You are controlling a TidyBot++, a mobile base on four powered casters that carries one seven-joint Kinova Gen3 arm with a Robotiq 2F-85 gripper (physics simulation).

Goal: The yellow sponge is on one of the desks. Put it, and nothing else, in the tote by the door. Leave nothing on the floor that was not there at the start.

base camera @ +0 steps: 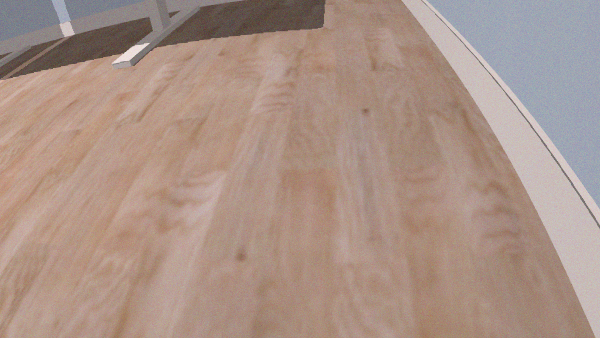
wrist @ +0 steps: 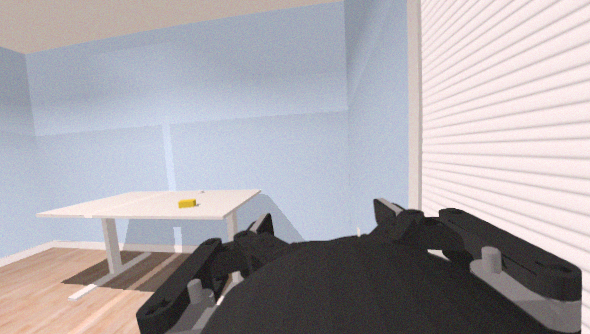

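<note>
The yellow sponge lies on the white desk at the left of the wrist view, near the desk's front edge and right of its middle. My gripper is open and empty, its two fingers wide apart, and it is well away from the desk, with the desk farther off to the left. The tote does not show in either view.
A desk foot stands on the wooden floor at the upper left of the base view. A white baseboard and blue wall run along the right. White blinds fill the right of the wrist view. A tiny object is at the desk's back.
</note>
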